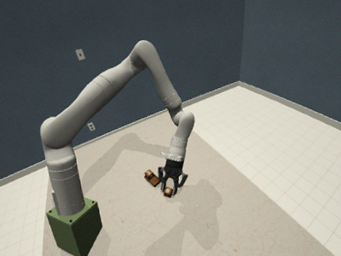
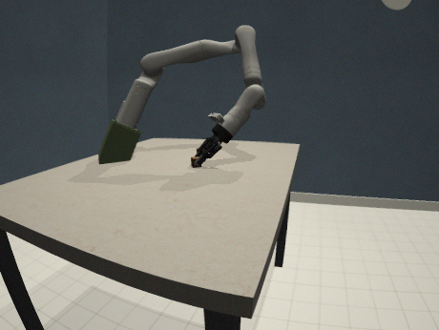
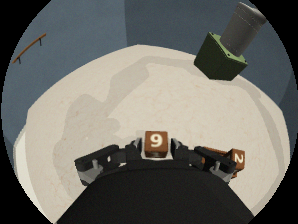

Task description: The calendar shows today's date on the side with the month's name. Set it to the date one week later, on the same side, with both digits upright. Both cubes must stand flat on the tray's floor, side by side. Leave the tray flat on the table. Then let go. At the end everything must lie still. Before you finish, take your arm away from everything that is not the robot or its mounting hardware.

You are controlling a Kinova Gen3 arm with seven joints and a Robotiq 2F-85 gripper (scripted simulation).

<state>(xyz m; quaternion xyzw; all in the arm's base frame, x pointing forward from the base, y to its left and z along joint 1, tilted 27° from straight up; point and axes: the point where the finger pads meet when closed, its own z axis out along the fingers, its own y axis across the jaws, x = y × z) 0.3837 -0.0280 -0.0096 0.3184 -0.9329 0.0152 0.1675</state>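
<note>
Now: the brown digit cube 1 cm to the right of my hand, 1 cm below it and 1 cm behind it. The rest, counted from my hand: brown calendar tray (10 cm to the left, 4 cm behind, 1 cm below).
</note>
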